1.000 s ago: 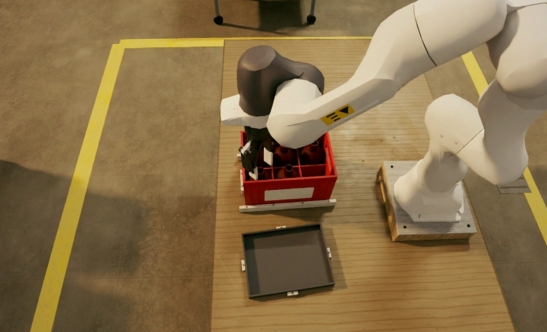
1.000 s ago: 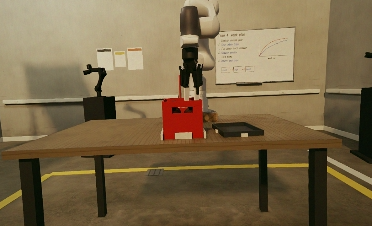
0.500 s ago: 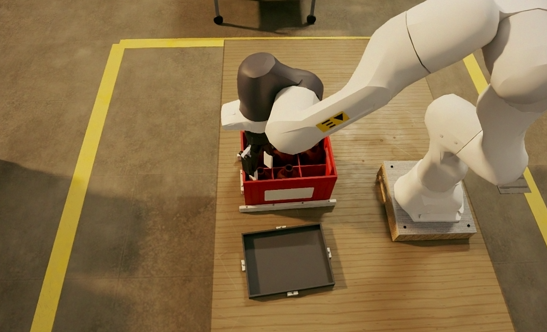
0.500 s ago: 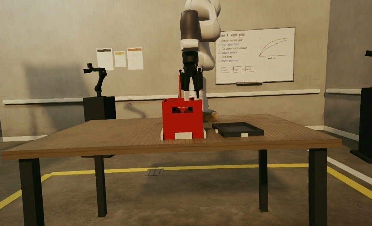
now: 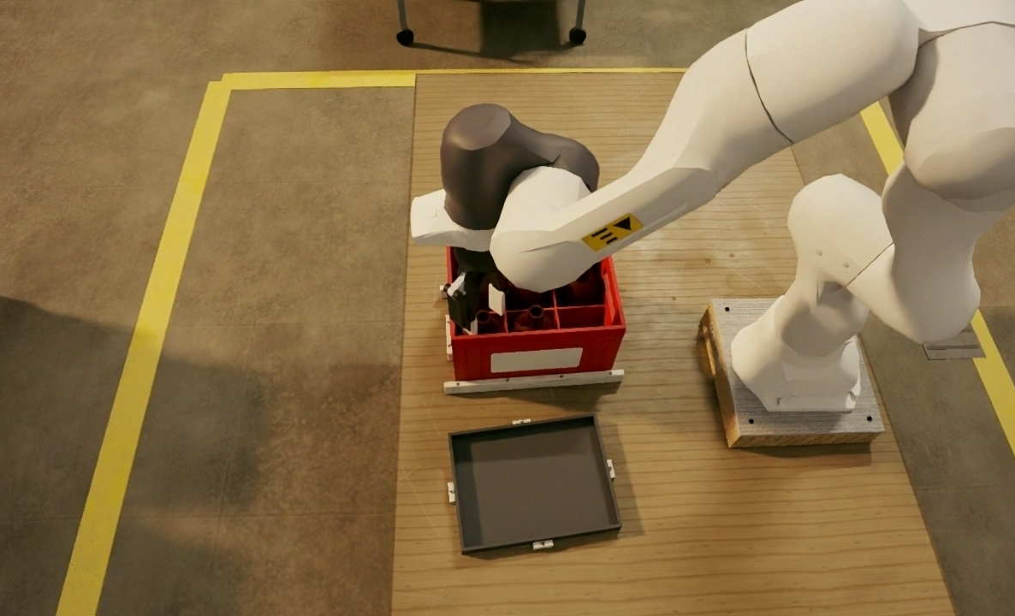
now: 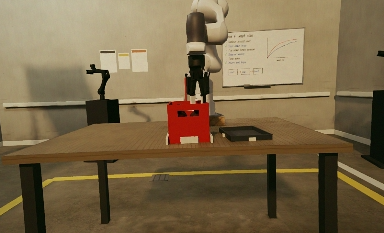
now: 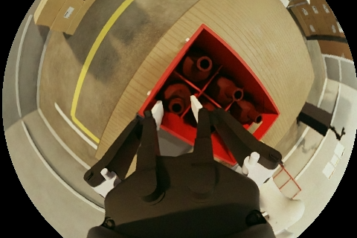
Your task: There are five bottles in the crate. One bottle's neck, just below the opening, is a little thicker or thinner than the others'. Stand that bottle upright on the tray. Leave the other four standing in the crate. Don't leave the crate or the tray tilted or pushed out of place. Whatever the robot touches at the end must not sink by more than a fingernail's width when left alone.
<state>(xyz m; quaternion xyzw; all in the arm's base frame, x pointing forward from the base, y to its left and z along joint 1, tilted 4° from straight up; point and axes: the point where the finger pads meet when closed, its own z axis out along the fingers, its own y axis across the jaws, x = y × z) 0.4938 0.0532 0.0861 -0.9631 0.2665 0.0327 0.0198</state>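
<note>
Now: hand 8 cm past the glass bottle, 2 cm to the left of it and 9 cm above it. From my hand the other things lie so: crate 7 cm behind, 7 cm to the right, 9 cm below; dark tray 12 cm behind, 20 cm to the left, 16 cm below.
</note>
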